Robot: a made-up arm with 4 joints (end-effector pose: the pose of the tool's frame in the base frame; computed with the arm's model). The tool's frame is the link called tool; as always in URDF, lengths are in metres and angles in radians.
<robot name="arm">
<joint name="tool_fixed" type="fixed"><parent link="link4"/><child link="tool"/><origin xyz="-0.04 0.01 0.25" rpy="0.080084 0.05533 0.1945"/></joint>
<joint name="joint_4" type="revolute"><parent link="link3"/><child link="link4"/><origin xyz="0.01 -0.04 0.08" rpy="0 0 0"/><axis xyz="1 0 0"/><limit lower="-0.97" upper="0.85" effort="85" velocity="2.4"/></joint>
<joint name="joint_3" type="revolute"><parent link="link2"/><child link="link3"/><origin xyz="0.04 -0.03 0.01" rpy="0 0 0"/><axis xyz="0 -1 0"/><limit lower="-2.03" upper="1.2" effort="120" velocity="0.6"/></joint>
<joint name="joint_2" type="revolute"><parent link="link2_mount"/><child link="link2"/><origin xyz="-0.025 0.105 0.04" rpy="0 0 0"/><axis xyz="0.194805 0.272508 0.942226"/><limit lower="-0.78" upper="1.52" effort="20" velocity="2.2"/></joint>
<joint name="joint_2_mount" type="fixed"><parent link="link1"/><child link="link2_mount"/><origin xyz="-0.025 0.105 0.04" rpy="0 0 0"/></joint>
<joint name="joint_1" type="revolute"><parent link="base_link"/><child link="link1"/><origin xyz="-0.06 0.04 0.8" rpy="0 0 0"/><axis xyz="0 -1 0"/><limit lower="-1.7" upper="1" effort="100" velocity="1.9"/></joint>
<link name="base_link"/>
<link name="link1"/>
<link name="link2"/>
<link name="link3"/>
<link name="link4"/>
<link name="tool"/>
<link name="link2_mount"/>
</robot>
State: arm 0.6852 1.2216 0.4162 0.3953
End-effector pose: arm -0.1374 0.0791 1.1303 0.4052 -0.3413 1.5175
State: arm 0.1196 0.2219 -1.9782 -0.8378
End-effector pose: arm 0.1238 0.4286 0.8358 -0.5691 1.9159 1.0055
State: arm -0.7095 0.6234 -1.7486 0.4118
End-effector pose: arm 0.1817 0.3161 0.5851 0.1628 2.6948 0.2005
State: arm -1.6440 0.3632 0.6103 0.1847
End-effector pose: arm 0.2947 0.0783 0.9223 0.7007 1.1423 0.1256
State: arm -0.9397 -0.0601 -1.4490 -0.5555
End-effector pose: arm 0.2300 0.3030 0.6731 -0.0220 2.4351 0.5882
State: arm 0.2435 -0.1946 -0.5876 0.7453
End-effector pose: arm -0.0886 0.0027 1.1516 0.8742 0.1818 -0.0858
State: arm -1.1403 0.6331 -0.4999 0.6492
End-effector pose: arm 0.3092 0.1425 0.7021 1.0358 1.9044 0.0861
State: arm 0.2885 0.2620 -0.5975 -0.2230
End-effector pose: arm -0.0054 0.2812 1.1904 -0.1818 0.4498 0.4546
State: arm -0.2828 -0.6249 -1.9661 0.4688
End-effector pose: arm 0.0930 -0.0882 0.8362 0.9536 1.7686 -0.9876
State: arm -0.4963 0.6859 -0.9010 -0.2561
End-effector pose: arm 0.2540 0.4026 0.9379 -0.0271 1.5531 1.0253
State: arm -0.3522 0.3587 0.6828 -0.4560
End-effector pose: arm -0.1408 0.2269 1.1716 -0.1824 -0.1903 0.3932
